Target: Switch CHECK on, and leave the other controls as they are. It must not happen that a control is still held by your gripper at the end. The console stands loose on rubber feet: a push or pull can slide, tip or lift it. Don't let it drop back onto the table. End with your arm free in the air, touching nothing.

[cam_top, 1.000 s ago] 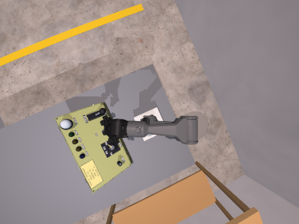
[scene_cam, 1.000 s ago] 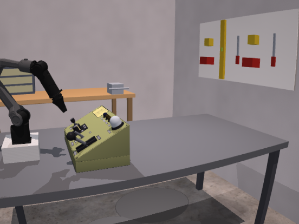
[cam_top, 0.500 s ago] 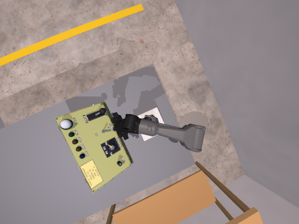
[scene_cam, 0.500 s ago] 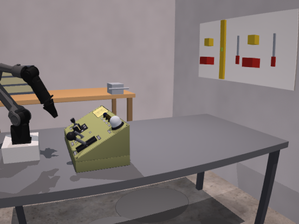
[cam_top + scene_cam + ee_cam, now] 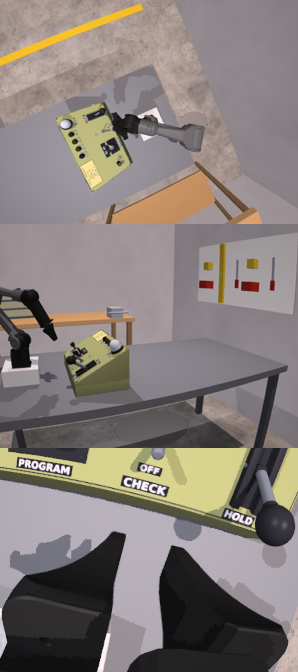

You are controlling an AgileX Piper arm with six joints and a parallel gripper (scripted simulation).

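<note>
My hand is 11 cm short of the check toggle and 11 cm above it. Round my hand: small black knob (11 cm ahead, 24 cm to the left, 10 cm below); olive console (15 cm ahead, 6 cm to the left, 13 cm below); program rotary selector (12 cm ahead, 11 cm to the left, 11 cm below).
</note>
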